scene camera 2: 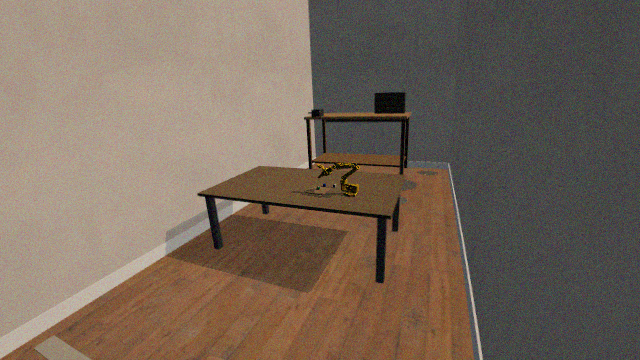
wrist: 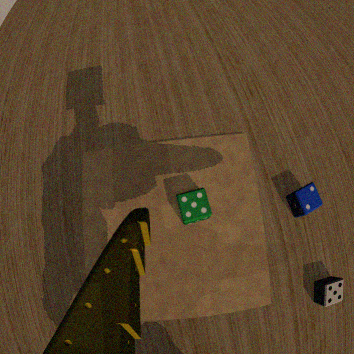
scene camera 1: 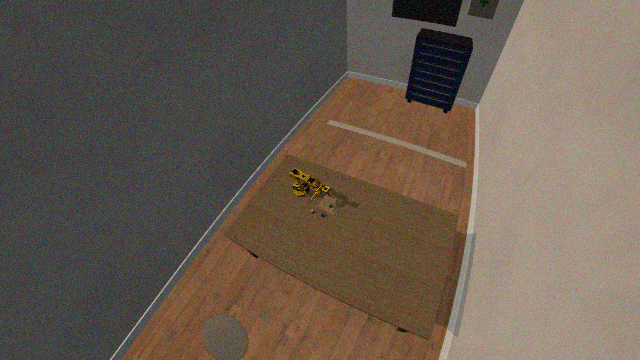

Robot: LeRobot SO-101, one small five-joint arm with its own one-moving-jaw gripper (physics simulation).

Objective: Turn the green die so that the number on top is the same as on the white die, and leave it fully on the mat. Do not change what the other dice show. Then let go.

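Frame: origin at the arm's base, x left, y up, z ahead, level; centimetres.
Seen in the pictures: hand at its tool point: (scene camera 2: 318, 177) (wrist: 148, 221) (scene camera 1: 329, 195); arm's base at its link origin: (scene camera 2: 348, 193) (scene camera 1: 303, 192).
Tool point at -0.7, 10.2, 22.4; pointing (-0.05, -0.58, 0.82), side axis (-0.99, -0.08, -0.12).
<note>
Offsets run from my tool point to a thing's top centre, as dx, dy, dz. Level surfaces: height alone.
The green die @(-1.9, -7.8, +1.4) (scene camera 1: 330, 205) (scene camera 2: 318, 188) (wrist: 194, 205) lies flat on the tan square mat @(+0.0, -9.8, +0.3) (scene camera 1: 327, 211) (wrist: 225, 270), wholly inside its edges, with five pips on top. The white die @(-11.3, -8.2, -8.2) (scene camera 1: 312, 211) (scene camera 2: 334, 185) (wrist: 329, 291) stands off the mat and shows five pips on its lit top face; its side is dark. My gripper (scene camera 1: 321, 194) (scene camera 2: 319, 171) is fully open and empty, raised above the table and apart from the dice. In the wrist view one notched jaw shows at the lower left; the moving jaw is out of the picture.
The blue die @(-10.7, -8.2, -0.1) (scene camera 1: 323, 215) (scene camera 2: 324, 185) (wrist: 304, 199) lies off the mat with two pips on top, near the white die. All stand on the brown table @(dy -10.2) (scene camera 1: 380, 250) (scene camera 2: 270, 185) (wrist: 200, 60). The arm's shadow falls across the mat's upper left part in the wrist view.
</note>
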